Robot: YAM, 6 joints.
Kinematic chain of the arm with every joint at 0, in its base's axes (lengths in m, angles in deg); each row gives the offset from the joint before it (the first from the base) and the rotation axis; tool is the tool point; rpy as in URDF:
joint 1: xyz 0 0 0.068 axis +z
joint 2: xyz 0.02 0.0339 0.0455 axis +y
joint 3: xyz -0.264 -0.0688 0 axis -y
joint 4: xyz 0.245 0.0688 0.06 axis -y
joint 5: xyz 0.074 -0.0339 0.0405 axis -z
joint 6: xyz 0.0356 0 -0.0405 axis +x
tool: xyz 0 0 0 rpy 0 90 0
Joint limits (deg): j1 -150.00..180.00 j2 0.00..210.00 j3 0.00..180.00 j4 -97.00..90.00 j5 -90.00..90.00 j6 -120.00..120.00
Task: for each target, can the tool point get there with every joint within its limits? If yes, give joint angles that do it. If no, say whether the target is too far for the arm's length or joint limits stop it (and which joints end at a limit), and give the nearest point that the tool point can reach.
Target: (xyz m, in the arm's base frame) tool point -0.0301 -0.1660 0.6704
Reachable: yes | joints 81.10 49.50 122.25 34.59 -6.47 93.02
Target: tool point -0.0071 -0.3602 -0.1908
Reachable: yes | joints -95.55 182.44 110.21 -53.64 -51.21 -9.75
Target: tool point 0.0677 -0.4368 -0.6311
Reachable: no: too far | nearest point 0.0548 -0.3533 -0.3636 | short by 0.281 m
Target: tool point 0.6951 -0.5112 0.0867
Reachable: no: too far | nearest point 0.5200 -0.3824 0.0936 | short by 0.217 m
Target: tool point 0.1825 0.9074 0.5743
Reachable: no: too far | nearest point 0.1139 0.5664 0.3973 | short by 0.390 m
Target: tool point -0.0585 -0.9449 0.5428
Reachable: no: too far | nearest point -0.0363 -0.5867 0.3766 | short by 0.395 m
